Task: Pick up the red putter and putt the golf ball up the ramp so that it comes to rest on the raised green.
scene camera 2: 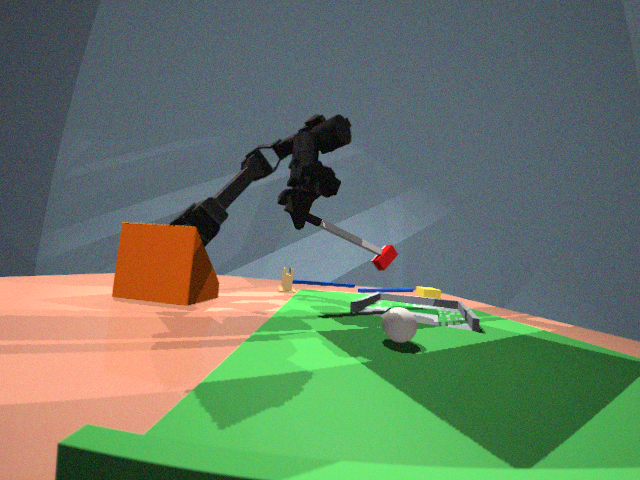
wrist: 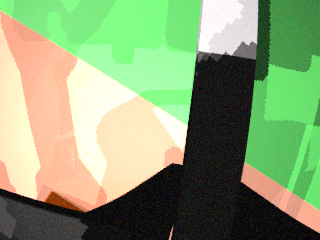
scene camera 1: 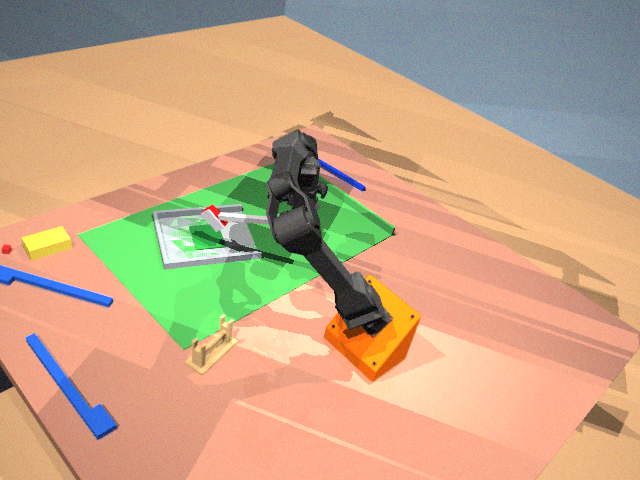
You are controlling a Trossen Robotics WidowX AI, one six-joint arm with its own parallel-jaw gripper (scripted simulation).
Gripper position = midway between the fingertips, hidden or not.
My gripper (scene camera 2: pixel 299 228) holds a red putter. I also see a yellow block (scene camera 1: pixel 55 240), a white golf ball (scene camera 2: pixel 398 323), a green mat (scene camera 2: pixel 315 380) and a tan putter stand (scene camera 1: pixel 202 358).
My gripper shows as well in the wrist view (wrist: pixel 195 177). The green mat is seen too in the wrist view (wrist: pixel 153 55) and in scene camera 1 (scene camera 1: pixel 188 302). The wrist view misses the yellow block: it is out of frame. The wrist view misses the white golf ball: it is out of frame.
